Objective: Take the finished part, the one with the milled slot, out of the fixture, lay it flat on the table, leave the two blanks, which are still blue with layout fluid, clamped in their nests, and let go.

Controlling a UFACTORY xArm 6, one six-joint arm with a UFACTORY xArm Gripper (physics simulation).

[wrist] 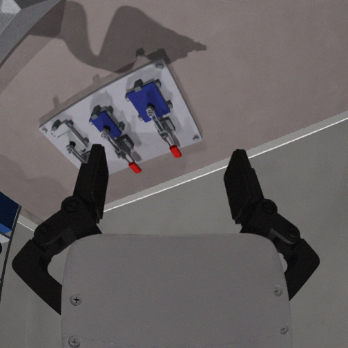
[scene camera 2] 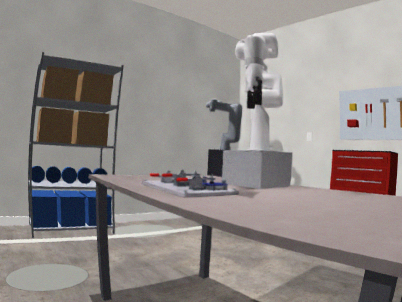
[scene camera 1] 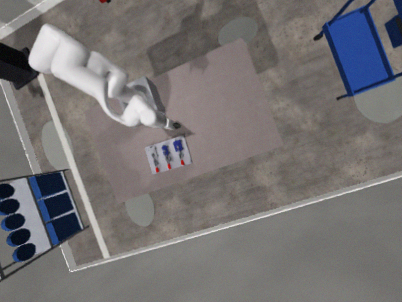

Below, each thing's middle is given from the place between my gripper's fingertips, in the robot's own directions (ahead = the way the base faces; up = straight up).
Now: the fixture plate (scene camera 1: 176, 161) 32 cm below my hand, 21 cm to the right of it and 13 cm ahead of it.
